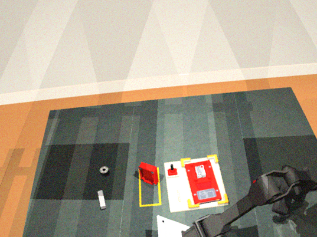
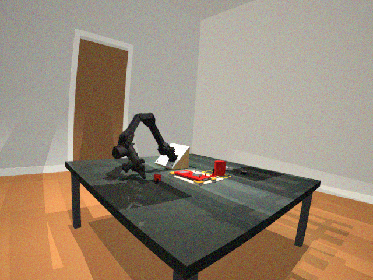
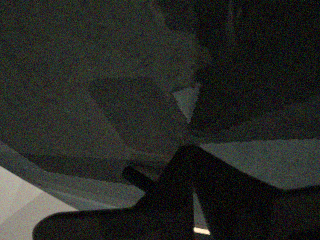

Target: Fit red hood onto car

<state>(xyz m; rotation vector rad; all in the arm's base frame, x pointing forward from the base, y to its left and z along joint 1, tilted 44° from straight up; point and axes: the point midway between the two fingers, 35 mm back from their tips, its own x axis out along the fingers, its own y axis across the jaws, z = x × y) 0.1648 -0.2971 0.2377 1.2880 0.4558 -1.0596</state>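
Now: gripper tip 150 mm short of the red hood, 480 mm to the right of it and 40 mm below it. Also, from my gripper tip: engine block (140 mm ahead, 280 mm to the left, 20 mm above); cream jig plate (110 mm ahead, 290 mm to the left); white bar (80 mm ahead, 690 mm to the left).
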